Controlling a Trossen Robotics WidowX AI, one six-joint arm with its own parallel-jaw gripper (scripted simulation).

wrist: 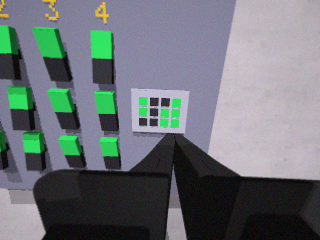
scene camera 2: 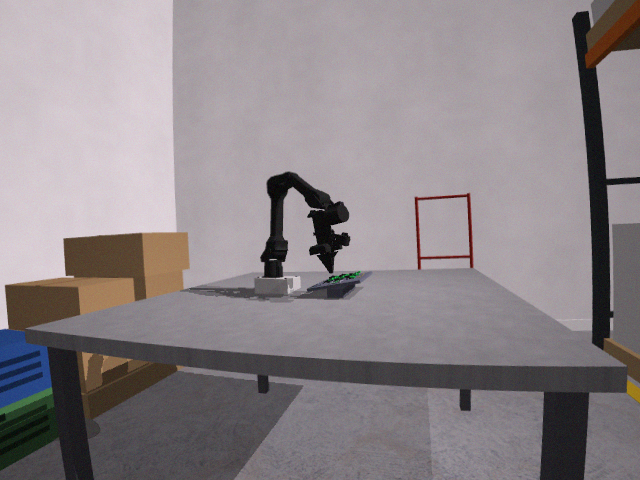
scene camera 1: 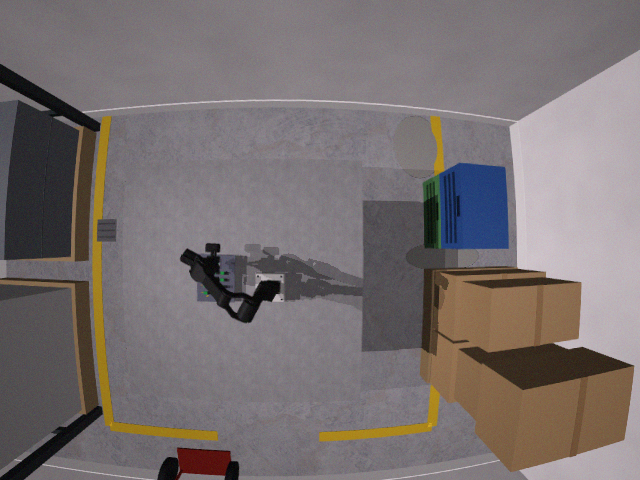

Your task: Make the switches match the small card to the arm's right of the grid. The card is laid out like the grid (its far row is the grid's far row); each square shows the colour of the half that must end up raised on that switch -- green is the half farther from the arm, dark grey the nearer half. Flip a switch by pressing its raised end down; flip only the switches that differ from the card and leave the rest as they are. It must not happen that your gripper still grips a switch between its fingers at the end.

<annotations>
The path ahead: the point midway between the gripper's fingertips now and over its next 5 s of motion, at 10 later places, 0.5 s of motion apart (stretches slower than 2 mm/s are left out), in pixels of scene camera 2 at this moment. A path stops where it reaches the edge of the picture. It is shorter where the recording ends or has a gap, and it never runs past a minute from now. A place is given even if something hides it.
My gripper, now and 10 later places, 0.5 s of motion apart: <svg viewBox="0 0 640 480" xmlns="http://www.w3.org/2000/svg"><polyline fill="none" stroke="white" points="331,273 331,270 348,258 353,265 354,269 354,272 354,273 354,273 354,273 353,270 345,259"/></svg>
</annotations>
